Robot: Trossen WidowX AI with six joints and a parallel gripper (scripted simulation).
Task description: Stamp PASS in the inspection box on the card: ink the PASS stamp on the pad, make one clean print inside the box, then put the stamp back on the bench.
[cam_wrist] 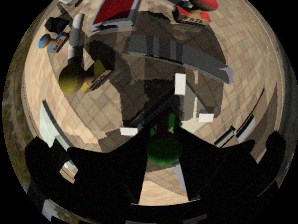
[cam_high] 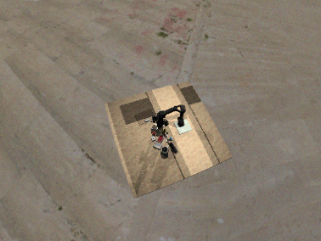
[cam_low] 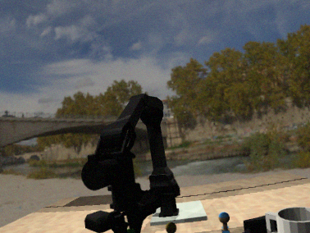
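Right now my gripper tip is right at the green-topped stamp. Round my gripper tip: yellow-knobbed stamp 9 cm to the left, 3 cm behind; grey flat bar 7 cm ahead, 5 cm to the left, 2 cm below; pale sheet 3 cm below, 1 cm to the right.
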